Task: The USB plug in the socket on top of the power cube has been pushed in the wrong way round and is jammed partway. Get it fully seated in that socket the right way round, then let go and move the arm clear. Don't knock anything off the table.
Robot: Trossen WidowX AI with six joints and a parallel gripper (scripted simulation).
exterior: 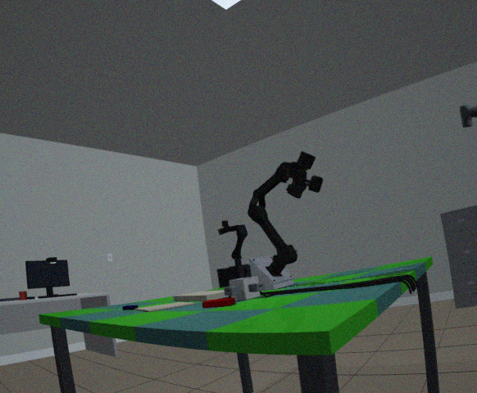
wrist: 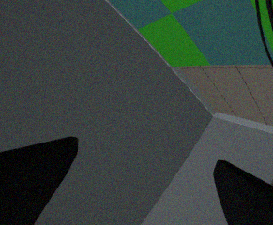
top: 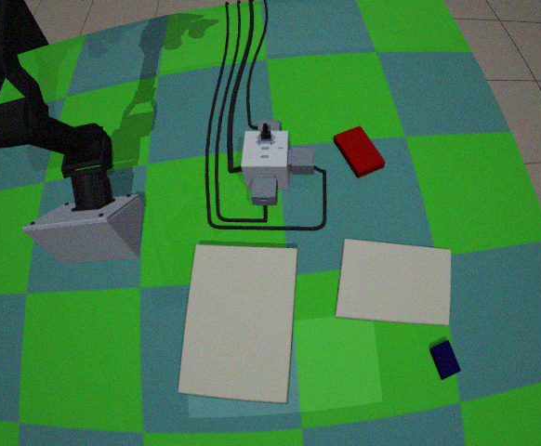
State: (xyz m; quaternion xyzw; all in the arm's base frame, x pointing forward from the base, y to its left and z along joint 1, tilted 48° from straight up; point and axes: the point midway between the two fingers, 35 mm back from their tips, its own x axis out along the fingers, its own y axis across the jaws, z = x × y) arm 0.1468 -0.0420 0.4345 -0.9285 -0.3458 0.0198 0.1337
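The dark USB plug lies 31 cm below my gripper tip, 18 cm to the right of it and 17 cm ahead of it. The rest, counted from my gripper tip: blue block: 55 cm to the right, 47 cm ahead, 40 cm below; red block: 39 cm below, 34 cm ahead, 16 cm to the right; USB socket: 33 cm below, 18 cm to the right, 17 cm ahead.
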